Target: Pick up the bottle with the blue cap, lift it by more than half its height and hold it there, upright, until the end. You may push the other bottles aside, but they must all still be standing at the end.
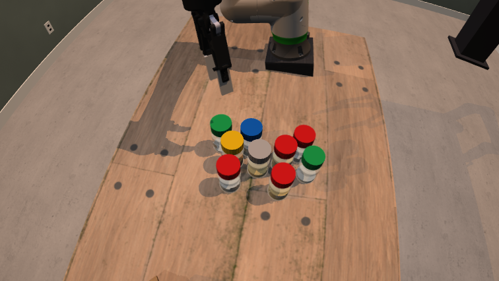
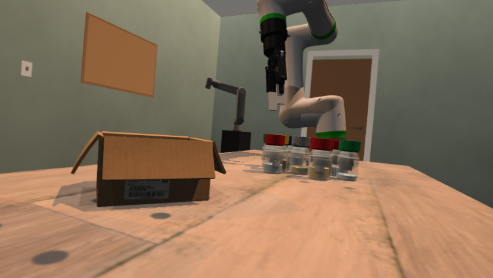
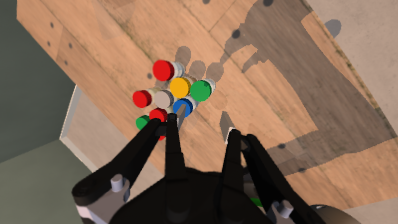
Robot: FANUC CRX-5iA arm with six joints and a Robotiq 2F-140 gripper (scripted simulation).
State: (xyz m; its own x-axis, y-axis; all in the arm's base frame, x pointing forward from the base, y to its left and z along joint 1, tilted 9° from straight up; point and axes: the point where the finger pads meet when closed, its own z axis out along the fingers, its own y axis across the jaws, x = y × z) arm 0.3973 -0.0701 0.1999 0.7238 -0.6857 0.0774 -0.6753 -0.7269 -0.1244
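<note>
My hand is 17 cm above the blue-capped bottle, 9 cm to the right of it and 3 cm short of it. Round my hand: grey-capped bottle 17 cm below, 13 cm to the left, 8 cm ahead; then yellow-capped bottle 17 cm below, 8 cm ahead, 6 cm to the left.
</note>
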